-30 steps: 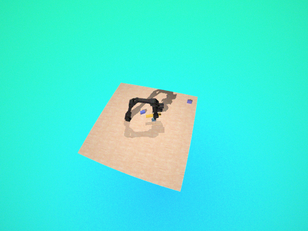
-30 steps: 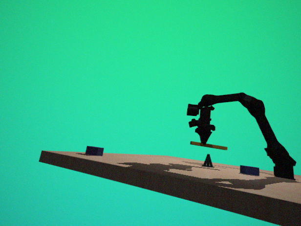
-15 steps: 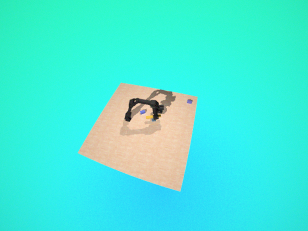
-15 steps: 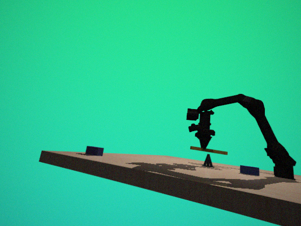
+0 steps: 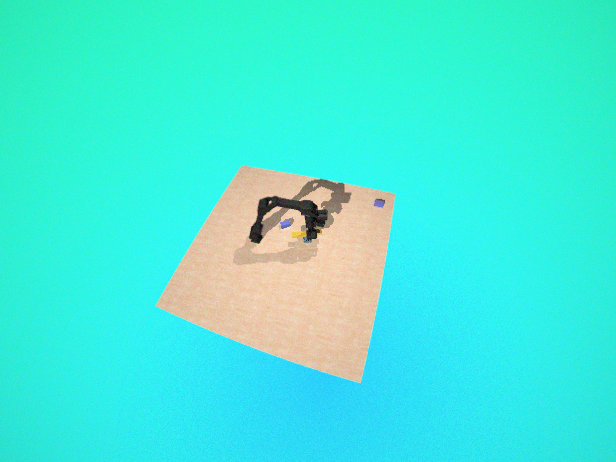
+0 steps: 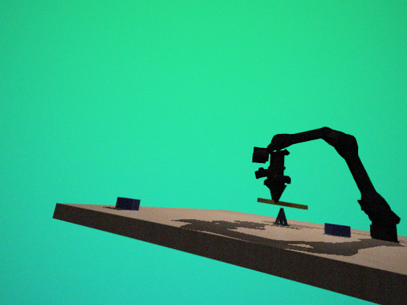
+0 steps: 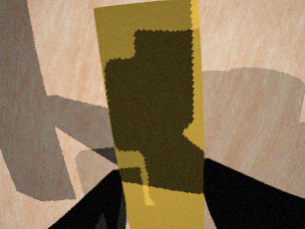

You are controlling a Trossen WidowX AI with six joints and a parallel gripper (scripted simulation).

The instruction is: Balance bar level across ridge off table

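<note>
Now: the yellow bar 3 cm behind my gripper tip and 1 cm to the right of it.
</note>
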